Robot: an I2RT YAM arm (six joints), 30 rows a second.
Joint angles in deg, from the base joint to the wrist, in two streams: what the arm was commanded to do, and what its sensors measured. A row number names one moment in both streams.
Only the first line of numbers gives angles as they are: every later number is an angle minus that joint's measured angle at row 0.
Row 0, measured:
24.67 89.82 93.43 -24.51 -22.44 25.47
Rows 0 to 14, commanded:
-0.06 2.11 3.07 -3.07 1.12 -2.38
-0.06 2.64 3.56 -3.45 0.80 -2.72
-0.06 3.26 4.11 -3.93 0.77 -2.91
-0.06 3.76 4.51 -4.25 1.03 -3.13
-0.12 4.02 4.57 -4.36 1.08 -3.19
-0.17 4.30 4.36 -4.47 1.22 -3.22
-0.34 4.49 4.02 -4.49 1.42 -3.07
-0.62 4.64 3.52 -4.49 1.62 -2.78
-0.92 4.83 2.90 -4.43 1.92 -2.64
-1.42 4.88 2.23 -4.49 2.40 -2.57
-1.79 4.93 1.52 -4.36 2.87 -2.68
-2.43 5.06 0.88 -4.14 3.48 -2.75
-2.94 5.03 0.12 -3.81 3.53 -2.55
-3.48 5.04 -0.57 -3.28 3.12 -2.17
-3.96 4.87 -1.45 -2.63 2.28 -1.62
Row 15, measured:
-2.74 4.46 0.52 -3.08 1.86 -1.79
